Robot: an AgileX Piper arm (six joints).
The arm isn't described. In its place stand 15 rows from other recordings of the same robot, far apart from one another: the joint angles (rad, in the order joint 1, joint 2, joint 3, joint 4, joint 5, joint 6), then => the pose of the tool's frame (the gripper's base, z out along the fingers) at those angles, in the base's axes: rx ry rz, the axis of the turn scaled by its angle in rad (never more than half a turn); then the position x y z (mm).
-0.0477 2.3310 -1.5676 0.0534 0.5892 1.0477 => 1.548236 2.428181 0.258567 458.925 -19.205 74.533
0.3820 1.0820 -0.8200 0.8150 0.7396 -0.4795 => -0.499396 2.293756 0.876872 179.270 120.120 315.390
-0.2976 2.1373 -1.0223 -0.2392 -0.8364 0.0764 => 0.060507 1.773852 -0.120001 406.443 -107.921 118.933
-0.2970 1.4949 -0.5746 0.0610 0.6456 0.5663 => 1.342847 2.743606 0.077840 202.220 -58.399 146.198
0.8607 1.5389 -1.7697 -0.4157 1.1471 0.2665 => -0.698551 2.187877 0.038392 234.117 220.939 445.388
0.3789 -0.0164 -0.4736 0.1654 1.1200 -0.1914 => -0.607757 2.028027 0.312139 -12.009 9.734 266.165
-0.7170 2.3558 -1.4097 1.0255 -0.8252 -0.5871 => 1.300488 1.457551 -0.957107 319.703 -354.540 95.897
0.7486 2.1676 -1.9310 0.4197 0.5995 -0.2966 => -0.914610 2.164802 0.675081 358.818 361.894 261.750
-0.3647 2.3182 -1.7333 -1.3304 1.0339 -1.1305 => 1.492216 -1.592062 1.044452 424.255 -243.266 164.910
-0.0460 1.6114 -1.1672 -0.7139 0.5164 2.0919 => 1.682054 1.578769 0.341898 353.219 -45.711 277.099
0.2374 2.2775 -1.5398 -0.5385 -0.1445 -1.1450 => -1.822990 1.224206 -0.772978 488.352 125.077 132.757
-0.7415 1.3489 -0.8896 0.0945 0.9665 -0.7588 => 0.039813 2.911198 -0.141897 180.408 -155.644 248.045
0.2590 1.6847 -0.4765 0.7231 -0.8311 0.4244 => 0.966323 1.701939 0.293947 273.680 26.497 149.606
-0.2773 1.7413 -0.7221 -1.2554 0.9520 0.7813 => -0.151716 -2.788770 1.359613 236.682 -140.637 150.471
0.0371 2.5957 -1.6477 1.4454 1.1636 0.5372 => -1.478401 -1.612081 -1.222099 453.704 99.800 26.641
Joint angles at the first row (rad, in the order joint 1, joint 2, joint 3, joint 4, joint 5, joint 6):
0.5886, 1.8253, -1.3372, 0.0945, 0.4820, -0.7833
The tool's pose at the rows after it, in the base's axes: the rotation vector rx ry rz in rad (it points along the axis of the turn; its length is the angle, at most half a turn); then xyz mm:
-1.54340 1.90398 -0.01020 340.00 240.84 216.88
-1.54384 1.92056 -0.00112 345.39 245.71 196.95
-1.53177 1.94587 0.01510 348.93 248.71 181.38
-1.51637 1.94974 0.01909 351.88 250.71 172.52
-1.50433 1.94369 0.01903 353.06 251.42 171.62
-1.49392 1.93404 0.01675 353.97 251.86 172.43
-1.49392 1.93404 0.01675 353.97 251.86 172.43
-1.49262 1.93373 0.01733 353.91 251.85 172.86
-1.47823 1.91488 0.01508 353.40 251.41 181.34
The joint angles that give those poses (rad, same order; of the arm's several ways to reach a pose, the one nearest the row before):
0.6077, 1.8874, -1.3372, 0.0968, 0.4198, -0.8290
0.6094, 1.9402, -1.3372, 0.1121, 0.3808, -0.8343
0.6094, 1.9804, -1.3371, 0.1341, 0.3538, -0.8343
0.6094, 2.0051, -1.3372, 0.1450, 0.3229, -0.8343
0.6094, 2.0093, -1.3371, 0.1492, 0.3064, -0.8343
0.6094, 2.0093, -1.3372, 0.1502, 0.2922, -0.8343
0.6094, 2.0093, -1.3372, 0.1502, 0.2922, -0.8343
0.6094, 2.0083, -1.3371, 0.1511, 0.2922, -0.8343
0.6094, 1.9895, -1.3372, 0.1511, 0.2873, -0.8343

